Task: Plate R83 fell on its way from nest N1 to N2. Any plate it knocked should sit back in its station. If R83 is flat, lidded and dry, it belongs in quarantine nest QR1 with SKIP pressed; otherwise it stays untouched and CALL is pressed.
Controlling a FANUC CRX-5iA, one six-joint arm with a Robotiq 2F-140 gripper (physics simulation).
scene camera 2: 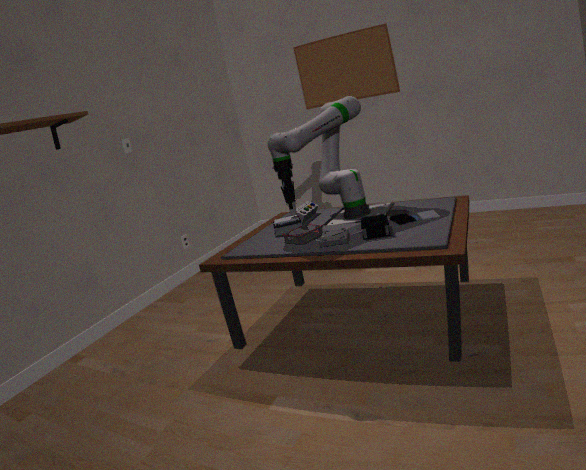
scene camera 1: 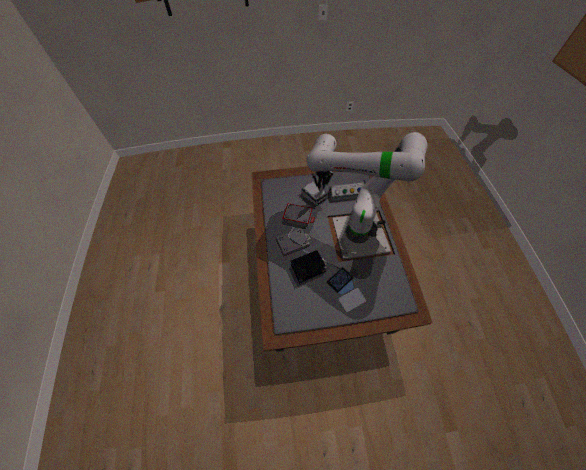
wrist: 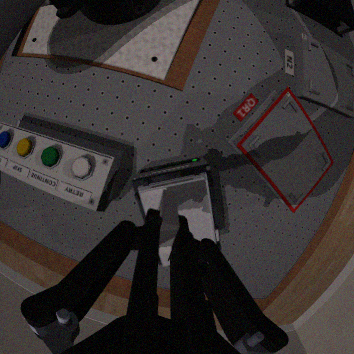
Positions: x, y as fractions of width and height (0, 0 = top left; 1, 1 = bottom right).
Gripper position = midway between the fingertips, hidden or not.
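Looking through the wrist view, I find a button box (wrist: 0.27, 0.54), and my own gripper (wrist: 0.47, 0.57) is there with it. The gripper is shut and it holds nothing.
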